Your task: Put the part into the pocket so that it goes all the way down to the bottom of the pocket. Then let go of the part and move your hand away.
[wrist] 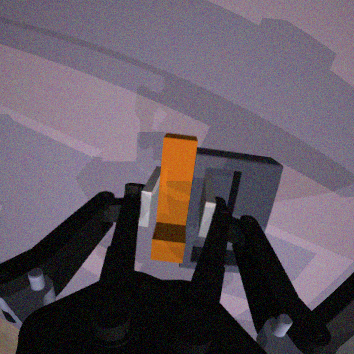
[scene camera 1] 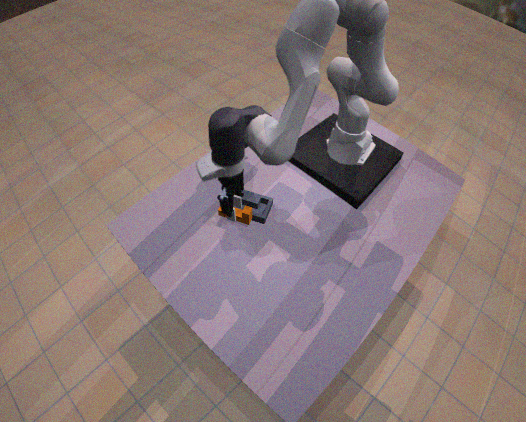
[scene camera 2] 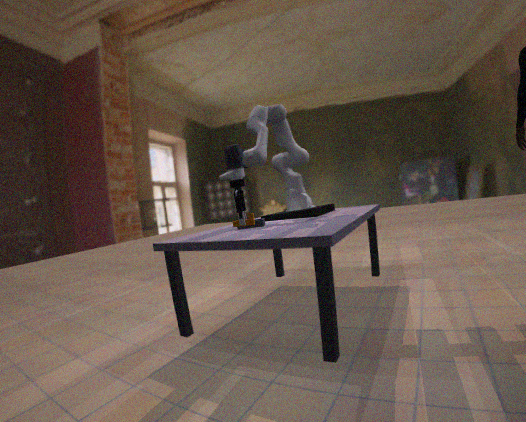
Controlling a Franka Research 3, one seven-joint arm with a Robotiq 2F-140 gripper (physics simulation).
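The part is an orange stepped bar [scene camera 1: 243,215] [scene camera 2: 251,219] [wrist: 177,165]. My gripper [scene camera 1: 231,210] [scene camera 2: 243,220] [wrist: 181,183] is shut on it, with a pale finger pad on each side. The bar's shadow lies offset to its left in the wrist view, and the bar looks a little raised above the table. The dark grey block with the pocket [scene camera 1: 266,212] [scene camera 2: 259,223] [wrist: 260,190] stands right beside the bar, to its right in the wrist view. The bar covers the block's left edge there, and part of the pocket is hidden by the right finger. The bar is outside the pocket.
The mauve table [scene camera 1: 300,370] [scene camera 2: 250,245] bears patchy shadows. The arm's base stands on a black plate [scene camera 1: 325,175] [scene camera 2: 320,211] behind the block, to the right in scene camera 1. The block is the nearest obstacle to the fingers.
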